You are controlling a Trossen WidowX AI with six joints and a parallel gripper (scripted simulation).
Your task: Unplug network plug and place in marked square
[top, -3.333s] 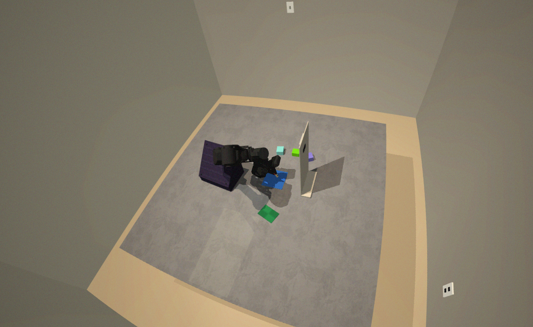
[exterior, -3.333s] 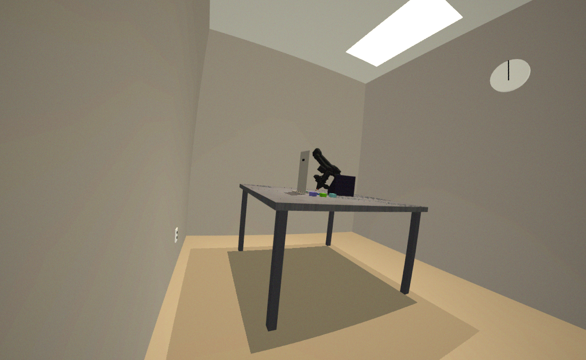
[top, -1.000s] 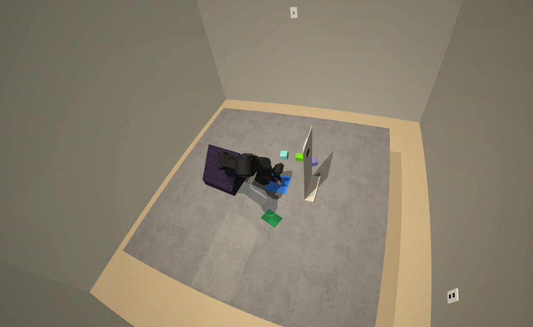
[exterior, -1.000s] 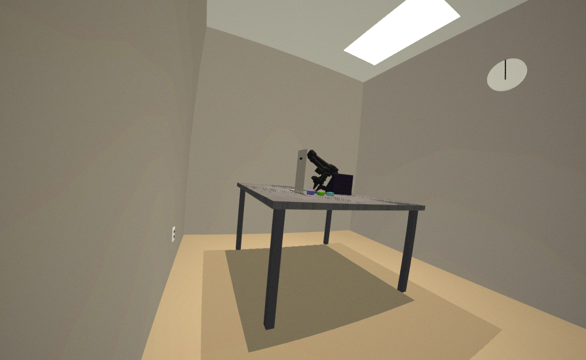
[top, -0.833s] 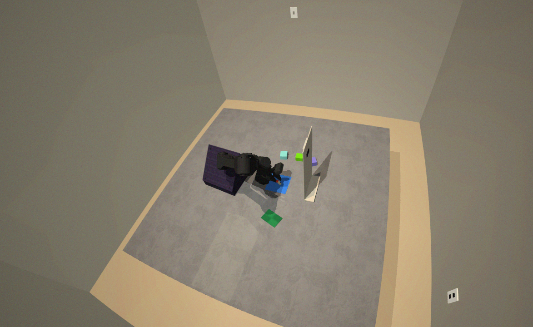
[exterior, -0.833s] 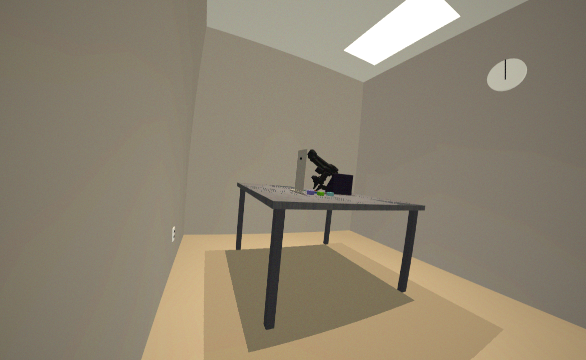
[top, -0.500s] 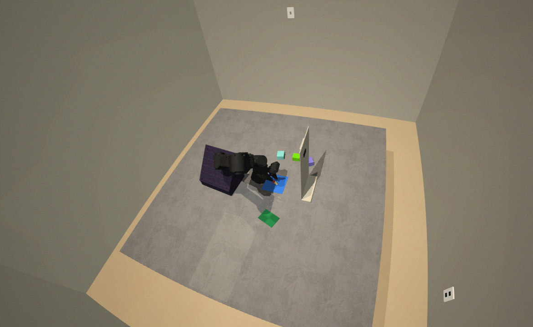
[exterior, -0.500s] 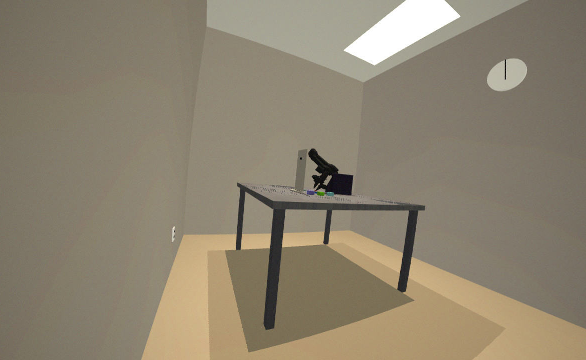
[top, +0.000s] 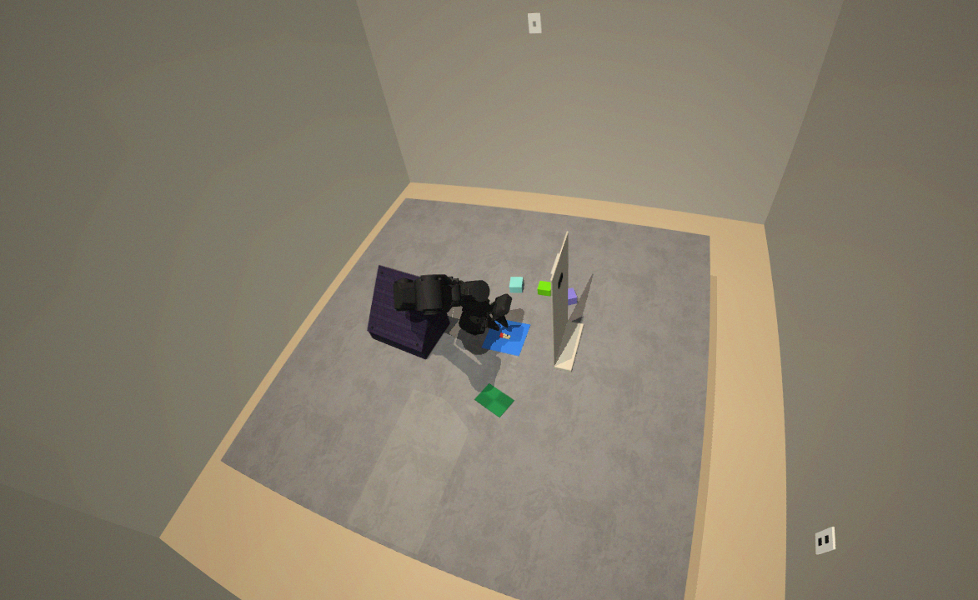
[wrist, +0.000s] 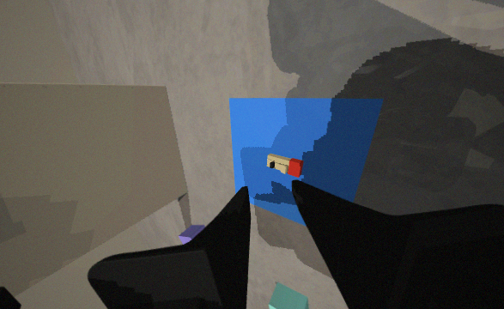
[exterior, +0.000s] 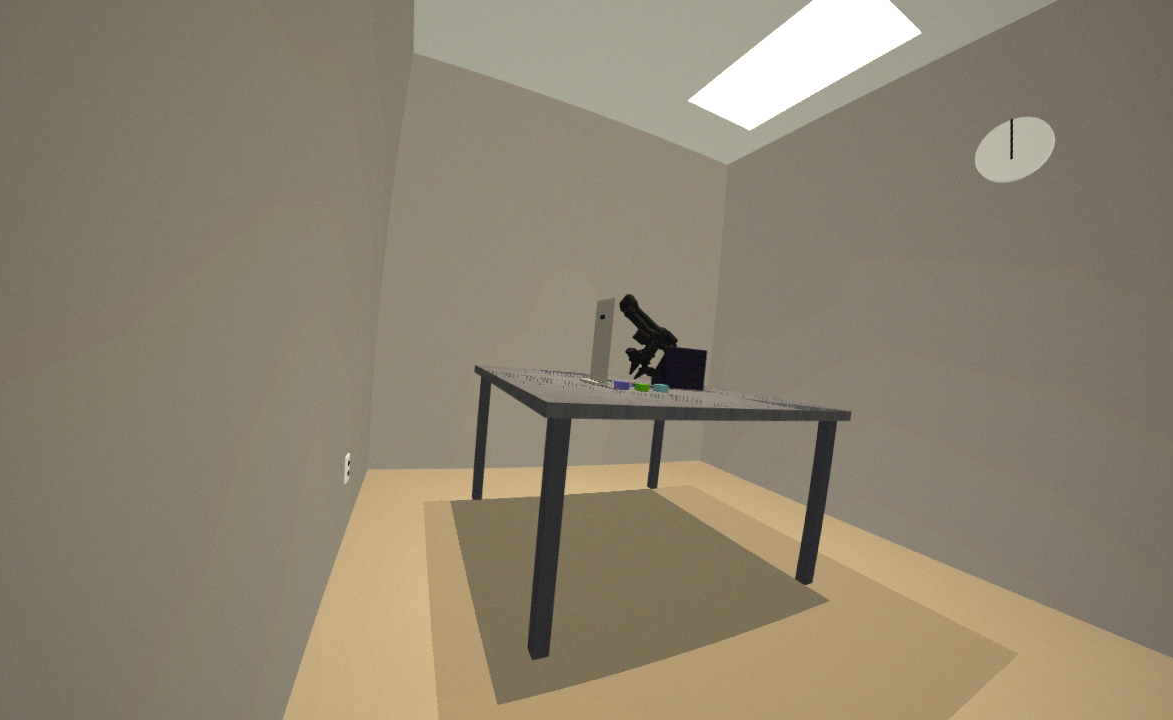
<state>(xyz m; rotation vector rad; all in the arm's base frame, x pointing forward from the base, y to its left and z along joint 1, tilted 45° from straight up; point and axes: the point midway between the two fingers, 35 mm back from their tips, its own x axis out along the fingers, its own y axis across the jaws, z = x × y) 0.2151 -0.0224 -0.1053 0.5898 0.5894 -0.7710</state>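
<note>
Right now the network plug is 1 cm ahead of my gripper tip and 3 cm below it. From my gripper tip the other things lie so: cyan cube: 5 cm behind, 19 cm to the left, 3 cm below; blue marked square: 1 cm ahead, 4 cm below; lime cube: 4 cm ahead, 22 cm to the left, 3 cm below.
</note>
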